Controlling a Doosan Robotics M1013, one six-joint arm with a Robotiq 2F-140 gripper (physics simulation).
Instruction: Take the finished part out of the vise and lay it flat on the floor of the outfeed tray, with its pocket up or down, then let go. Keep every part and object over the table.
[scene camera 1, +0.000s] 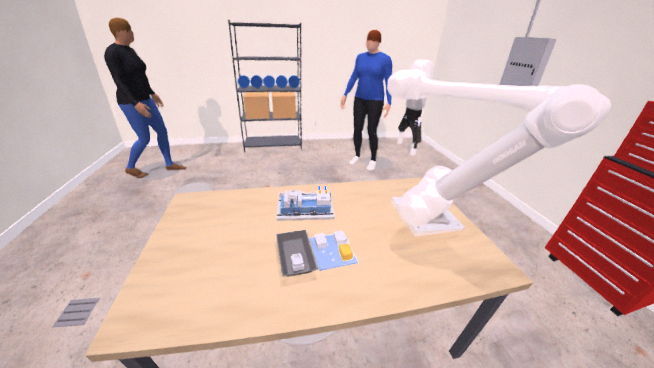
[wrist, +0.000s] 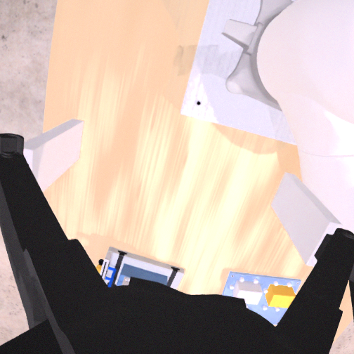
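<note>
My gripper is open and empty, its pale finger pads far apart. It is high up, beyond the back edge of the table in the scene view. The vise stands near the back of the table, partly hidden behind my gripper body in the wrist view. A light grey piece shows at its left jaw in the scene view, but it is too small to tell part from jaw. The dark outfeed tray lies in front of the vise, with a light grey part inside near its front end.
A blue plate with a yellow block and two white blocks adjoins the tray's right side. The arm's base plate is at the table's right. Two people stand behind the table.
</note>
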